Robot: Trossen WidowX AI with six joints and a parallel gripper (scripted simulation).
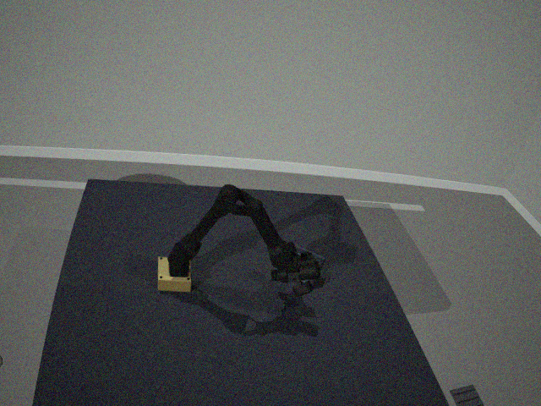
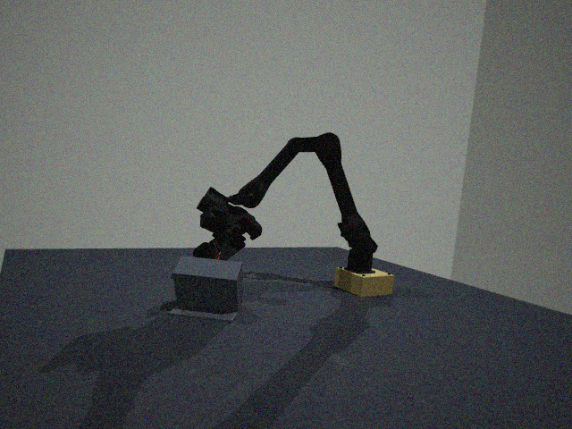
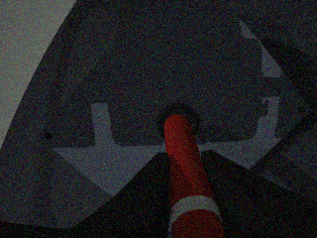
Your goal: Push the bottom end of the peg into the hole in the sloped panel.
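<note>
Now: the dark sloped panel 5 cm to the left of my gripper tip, 4 cm below it and 4 cm ahead of it. Also, from my gripper tip: red peg: 1 cm to the right, 1 cm behind, 1 cm above.
</note>
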